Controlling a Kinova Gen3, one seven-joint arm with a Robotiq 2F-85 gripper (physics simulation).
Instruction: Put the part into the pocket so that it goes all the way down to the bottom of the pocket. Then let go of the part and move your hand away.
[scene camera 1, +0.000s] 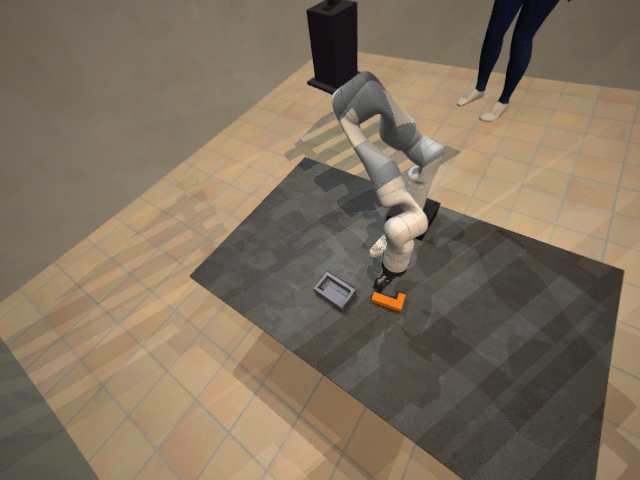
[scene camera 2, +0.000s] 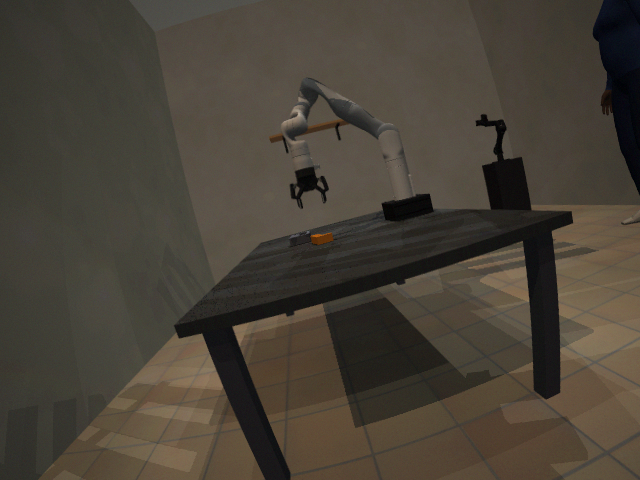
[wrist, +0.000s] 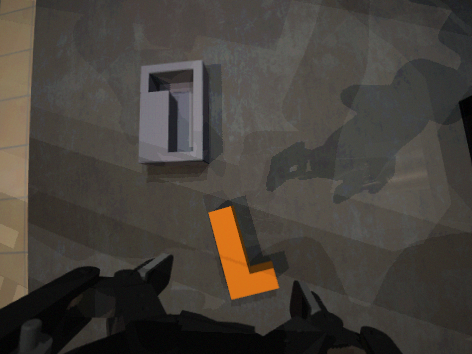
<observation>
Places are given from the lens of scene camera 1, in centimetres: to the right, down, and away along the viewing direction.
grey block (scene camera 1: 335, 291): 6, 20, 106
</observation>
